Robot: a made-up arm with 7 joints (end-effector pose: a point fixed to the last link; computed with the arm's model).
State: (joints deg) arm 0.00 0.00 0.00 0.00 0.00 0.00 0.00
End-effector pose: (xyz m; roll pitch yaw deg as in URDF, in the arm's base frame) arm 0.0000 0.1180 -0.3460 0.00 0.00 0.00
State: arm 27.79 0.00 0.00 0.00 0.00 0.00 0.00
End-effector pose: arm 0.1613 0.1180 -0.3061 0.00 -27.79 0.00
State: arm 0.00 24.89 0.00 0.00 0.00 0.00 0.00
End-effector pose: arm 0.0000 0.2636 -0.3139 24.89 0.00 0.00
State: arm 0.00 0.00 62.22 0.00 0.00 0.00 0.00
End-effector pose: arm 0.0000 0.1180 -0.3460 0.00 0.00 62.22
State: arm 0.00 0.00 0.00 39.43 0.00 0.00 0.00
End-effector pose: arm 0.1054 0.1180 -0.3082 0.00 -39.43 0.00
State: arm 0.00 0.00 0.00 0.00 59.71 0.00 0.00
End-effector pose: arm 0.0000 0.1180 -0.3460 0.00 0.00 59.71
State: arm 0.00 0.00 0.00 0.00 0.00 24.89 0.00
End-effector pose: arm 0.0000 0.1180 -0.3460 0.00 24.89 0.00
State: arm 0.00 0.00 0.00 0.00 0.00 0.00 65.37
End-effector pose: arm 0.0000 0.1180 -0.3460 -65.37 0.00 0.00
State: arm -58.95 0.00 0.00 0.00 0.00 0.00 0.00
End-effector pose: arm -0.2964 0.1180 -0.1785 0.00 58.95 0.00
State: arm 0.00 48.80 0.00 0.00 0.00 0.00 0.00
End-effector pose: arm 0.0000 0.3783 -0.2279 48.80 0.00 0.00
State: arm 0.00 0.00 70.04 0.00 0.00 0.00 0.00
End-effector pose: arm 0.0000 0.1180 -0.3460 0.00 0.00 70.04
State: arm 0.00 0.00 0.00 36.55 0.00 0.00 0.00
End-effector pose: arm 0.0989 0.1180 -0.3134 0.00 -36.55 0.00
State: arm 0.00 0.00 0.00 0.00 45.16 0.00 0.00
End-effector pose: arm 0.0000 0.1180 -0.3460 0.00 0.00 45.16
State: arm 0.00 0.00 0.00 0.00 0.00 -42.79 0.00
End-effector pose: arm 0.0000 0.1180 -0.3460 0.00 -42.79 0.00
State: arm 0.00 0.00 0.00 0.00 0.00 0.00 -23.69
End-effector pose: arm 0.0000 0.1180 -0.3460 23.69 0.00 0.00
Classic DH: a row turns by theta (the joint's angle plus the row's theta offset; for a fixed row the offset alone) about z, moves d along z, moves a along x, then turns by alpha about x. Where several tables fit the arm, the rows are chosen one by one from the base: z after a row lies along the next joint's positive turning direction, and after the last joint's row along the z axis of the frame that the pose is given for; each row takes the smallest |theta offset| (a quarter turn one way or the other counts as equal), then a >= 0, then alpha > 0; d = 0 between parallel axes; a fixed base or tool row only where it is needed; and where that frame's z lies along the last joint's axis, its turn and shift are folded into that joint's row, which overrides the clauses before.
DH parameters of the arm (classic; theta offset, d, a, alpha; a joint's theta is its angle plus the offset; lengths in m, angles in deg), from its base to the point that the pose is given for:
base (fixed): 0 0 0 90
joint 1: 90 -0.118 0 90
joint 2: 90 0 0 90
joint 3: 90 -0.18 0 90
joint 4: 0 0 0 -90
joint 5: 0 -0.166 0 -90
joint 6: -90 0 0 90
joint 7: 90 0 0 90
tool (fixed): -90 0 0 0

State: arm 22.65 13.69 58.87 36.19 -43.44 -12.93 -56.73
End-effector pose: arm 0.1566 0.2738 -0.2437 110.08 -58.36 -12.45
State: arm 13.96 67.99 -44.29 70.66 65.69 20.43 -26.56
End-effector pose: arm 0.1545 0.2949 -0.1568 37.79 -35.17 -8.50
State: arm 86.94 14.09 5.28 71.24 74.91 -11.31 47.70
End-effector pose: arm 0.2309 0.1888 0.1444 154.76 9.33 122.64
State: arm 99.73 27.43 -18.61 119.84 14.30 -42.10 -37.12
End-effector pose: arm 0.0830 0.1221 0.1527 155.51 64.17 138.87
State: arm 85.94 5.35 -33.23 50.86 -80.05 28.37 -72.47
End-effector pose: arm 0.2970 0.0743 0.0869 -149.56 6.05 -74.50
